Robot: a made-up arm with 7 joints. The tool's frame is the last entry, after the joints.
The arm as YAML. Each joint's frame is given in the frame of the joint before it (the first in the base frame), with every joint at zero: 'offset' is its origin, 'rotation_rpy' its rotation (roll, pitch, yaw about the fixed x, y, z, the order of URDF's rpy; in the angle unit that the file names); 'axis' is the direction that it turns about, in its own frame. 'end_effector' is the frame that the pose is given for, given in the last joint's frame.
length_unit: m
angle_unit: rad
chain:
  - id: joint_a
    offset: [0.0, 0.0, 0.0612]
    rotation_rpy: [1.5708, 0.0, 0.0]
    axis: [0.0, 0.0, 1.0]
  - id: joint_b
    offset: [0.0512, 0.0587, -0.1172]
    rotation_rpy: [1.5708, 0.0, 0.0]
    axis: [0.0, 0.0, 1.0]
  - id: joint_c
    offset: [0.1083, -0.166, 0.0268]
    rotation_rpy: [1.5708, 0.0, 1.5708]
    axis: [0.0, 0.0, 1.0]
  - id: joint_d
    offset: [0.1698, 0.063, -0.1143]
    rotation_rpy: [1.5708, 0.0, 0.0]
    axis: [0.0, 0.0, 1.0]
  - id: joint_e
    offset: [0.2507, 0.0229, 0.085]
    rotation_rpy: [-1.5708, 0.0, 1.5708]
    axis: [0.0, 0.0, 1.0]
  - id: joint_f
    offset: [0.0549, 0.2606, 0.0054]
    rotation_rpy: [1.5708, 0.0, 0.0]
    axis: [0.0, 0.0, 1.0]
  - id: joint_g
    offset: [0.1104, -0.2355, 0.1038]
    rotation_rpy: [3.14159, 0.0, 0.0]
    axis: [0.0, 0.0, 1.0]
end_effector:
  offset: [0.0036, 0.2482, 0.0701]
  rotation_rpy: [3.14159, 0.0, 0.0]
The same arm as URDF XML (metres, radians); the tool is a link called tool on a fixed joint. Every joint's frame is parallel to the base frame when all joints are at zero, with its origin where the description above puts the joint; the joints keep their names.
<robot name="arm">
<joint name="joint_a" type="continuous"><parent link="base_link"/><child link="link1"/><origin xyz="0 0 0.0612"/><axis xyz="0 -1 0"/></joint>
<joint name="joint_b" type="continuous"><parent link="link1"/><child link="link2"/><origin xyz="0.0512 0.1172 0.0587"/><axis xyz="0 0 -1"/></joint>
<joint name="joint_c" type="continuous"><parent link="link2"/><child link="link3"/><origin xyz="0.1083 0.166 -0.0268"/><axis xyz="1 0 0"/></joint>
<joint name="joint_d" type="continuous"><parent link="link3"/><child link="link4"/><origin xyz="-0.1143 -0.1698 -0.063"/><axis xyz="0 0 1"/></joint>
<joint name="joint_e" type="continuous"><parent link="link4"/><child link="link5"/><origin xyz="0.0229 -0.2507 0.085"/><axis xyz="0 1 0"/></joint>
<joint name="joint_f" type="continuous"><parent link="link5"/><child link="link6"/><origin xyz="0.0549 0.0054 -0.2606"/><axis xyz="0 0 1"/></joint>
<joint name="joint_g" type="continuous"><parent link="link6"/><child link="link7"/><origin xyz="0.1104 -0.2355 0.1038"/><axis xyz="0 0 -1"/></joint>
<joint name="tool_fixed" type="fixed"><parent link="link7"/><child link="tool"/><origin xyz="0.0036 -0.2482 -0.0701" rpy="0 0 0"/></joint>
<link name="base_link"/>
<link name="link1"/>
<link name="link2"/>
<link name="link3"/>
<link name="link4"/>
<link name="link5"/>
<link name="link6"/>
<link name="link7"/>
<link name="tool"/>
</robot>

